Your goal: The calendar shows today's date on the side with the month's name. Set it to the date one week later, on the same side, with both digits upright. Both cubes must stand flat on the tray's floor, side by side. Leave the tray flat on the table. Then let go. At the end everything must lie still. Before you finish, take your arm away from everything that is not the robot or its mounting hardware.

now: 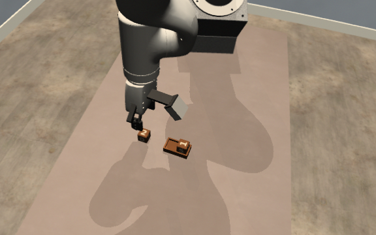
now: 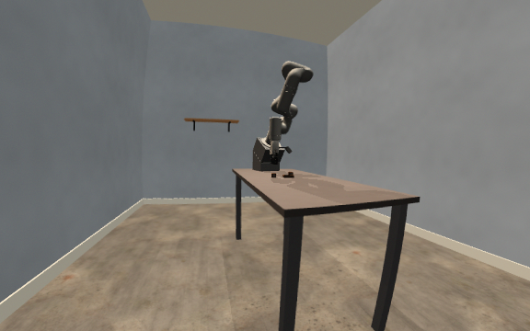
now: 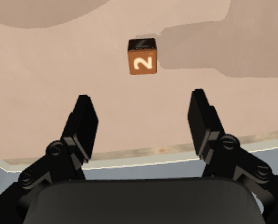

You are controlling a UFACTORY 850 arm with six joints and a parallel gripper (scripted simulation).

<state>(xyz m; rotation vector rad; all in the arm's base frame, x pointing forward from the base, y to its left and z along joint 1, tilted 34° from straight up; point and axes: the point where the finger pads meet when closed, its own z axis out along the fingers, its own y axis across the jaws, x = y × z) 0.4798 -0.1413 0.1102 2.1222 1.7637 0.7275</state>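
Right now my hand is 90 mm above the wooden cube. The rest, counted from my hand: wooden tray (20 mm ahead, 100 mm to the left, 100 mm below).
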